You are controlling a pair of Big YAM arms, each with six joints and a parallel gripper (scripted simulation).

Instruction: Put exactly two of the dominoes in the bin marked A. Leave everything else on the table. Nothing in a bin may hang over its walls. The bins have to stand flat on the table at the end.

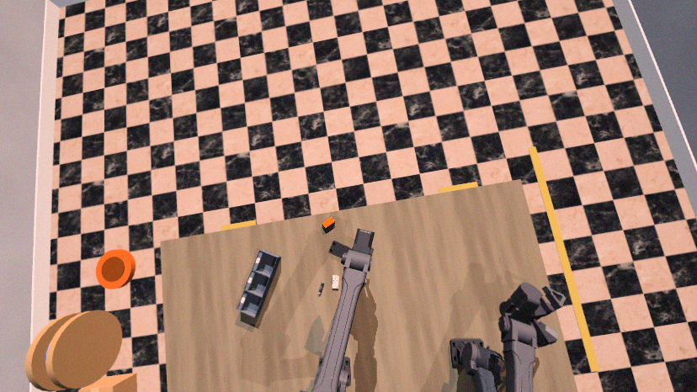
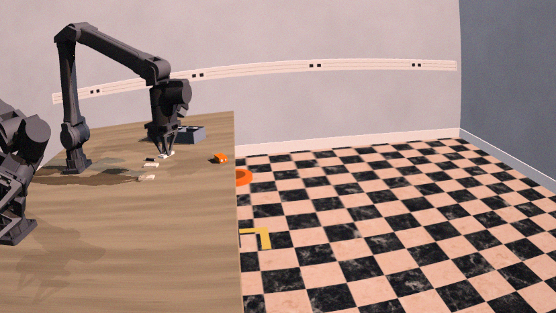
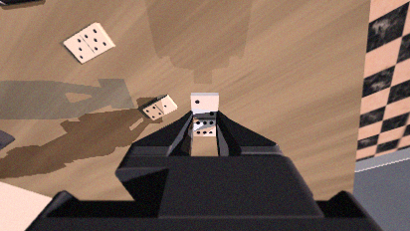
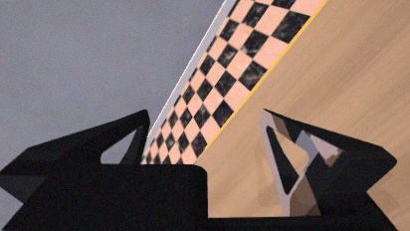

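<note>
The bin row is 4 cm behind my left hand, 43 cm to the left of it and 6 cm below it.
</note>
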